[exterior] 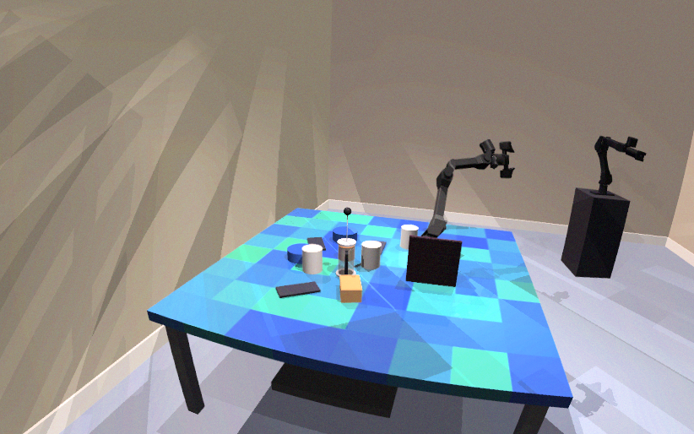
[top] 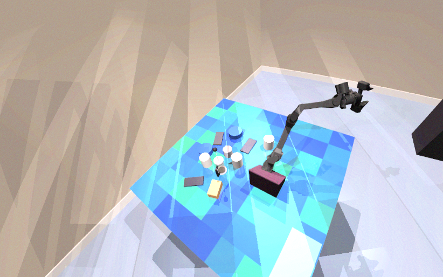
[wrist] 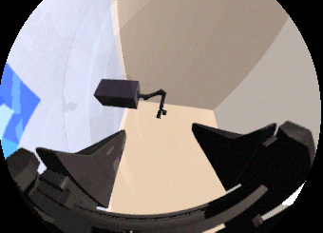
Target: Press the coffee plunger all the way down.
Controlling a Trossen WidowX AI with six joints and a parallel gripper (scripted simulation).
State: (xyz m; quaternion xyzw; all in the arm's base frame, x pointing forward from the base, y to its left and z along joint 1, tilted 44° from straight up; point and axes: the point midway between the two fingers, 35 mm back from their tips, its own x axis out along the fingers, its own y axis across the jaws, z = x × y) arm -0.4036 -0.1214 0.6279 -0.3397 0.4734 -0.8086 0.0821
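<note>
Right now the coffee press is 780 mm ahead of my gripper tip, 640 mm to the left of it and 290 mm below it. Round my gripper tip: tan box 740 mm ahead, 790 mm to the left, 390 mm below.
</note>
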